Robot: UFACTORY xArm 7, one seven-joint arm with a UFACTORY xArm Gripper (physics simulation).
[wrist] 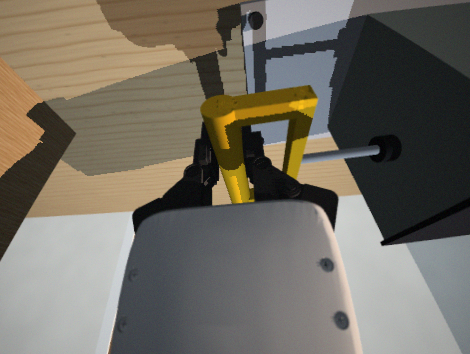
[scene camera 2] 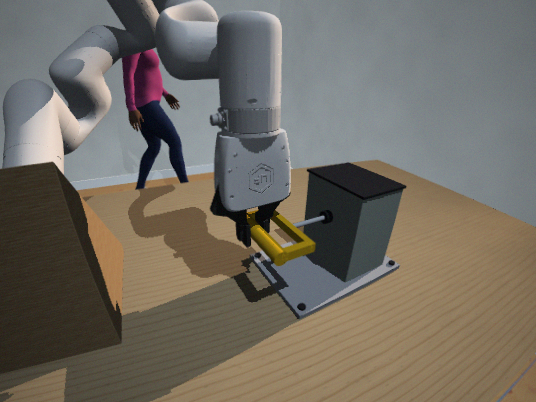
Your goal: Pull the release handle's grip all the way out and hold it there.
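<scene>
The release handle's yellow grip (scene camera 2: 268, 243) (wrist: 231, 150) is a rectangular loop with a thick round bar on the side away from the housing. A thin metal rod (scene camera 2: 310, 221) (wrist: 342, 154) joins the loop to a black collar (scene camera 2: 326, 216) (wrist: 385, 149) on the grey housing (scene camera 2: 332, 230) (wrist: 415, 115); a clear length of rod shows between them. My gripper (scene camera 2: 254, 231) (wrist: 229, 132) points down and is shut on the round bar, one black finger on each side of it. The far end of the bar is hidden behind the gripper body in the wrist view.
The housing stands on a light base plate (scene camera 2: 320, 295) (wrist: 295, 75) with black bolts, on the wooden table (scene camera 2: 400, 340). A large dark wooden block (scene camera 2: 55, 270) (wrist: 35, 165) stands at the left. A person (scene camera 2: 148, 85) in a pink top stands beyond the table, behind the arm.
</scene>
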